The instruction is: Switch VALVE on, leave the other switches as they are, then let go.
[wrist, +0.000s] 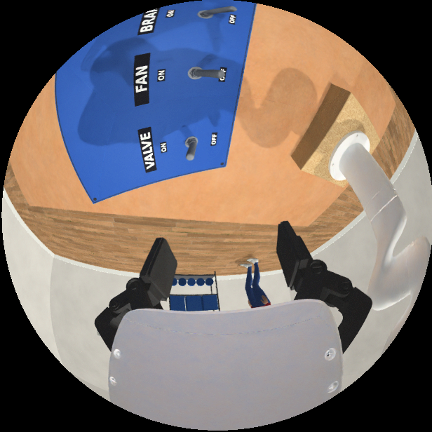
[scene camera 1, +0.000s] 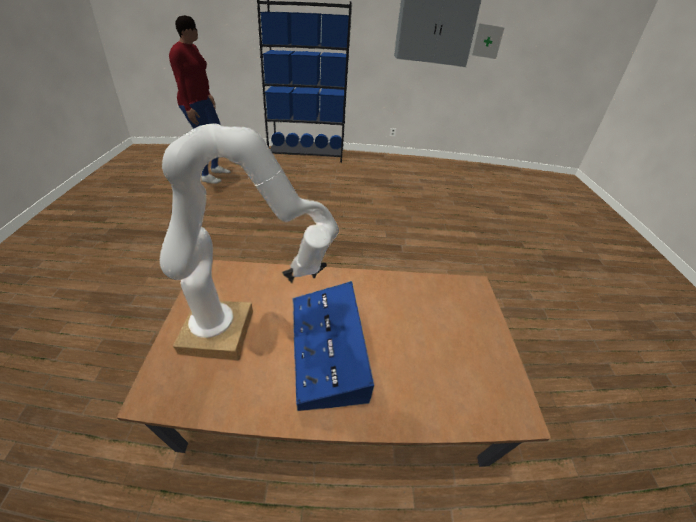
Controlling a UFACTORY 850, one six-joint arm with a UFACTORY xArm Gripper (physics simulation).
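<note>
The blue switch panel (scene camera 1: 354,342) (wrist: 115,170) lies on the table. Its VALVE lever (scene camera 1: 308,302) (wrist: 190,149) is at the far end, at a different angle from the others, leaning to the ON side. The FAN lever (scene camera 1: 306,325) (wrist: 209,74) and the BRAKE lever (scene camera 1: 309,351) (wrist: 220,11) lean toward OFF. The FEED lever (scene camera 1: 311,379) leans the same way as those two in the scene view. My gripper (scene camera 1: 303,276) (wrist: 222,244) is open and empty, raised beyond the panel's far end, apart from the VALVE lever.
The arm's base stands on a wooden block (scene camera 1: 210,349) (wrist: 320,127) on the table (scene camera 1: 438,348) (wrist: 270,200), on the OFF side of the panel. A person (scene camera 1: 191,73) (wrist: 254,287) and a shelf rack (scene camera 1: 346,84) stand behind the table.
</note>
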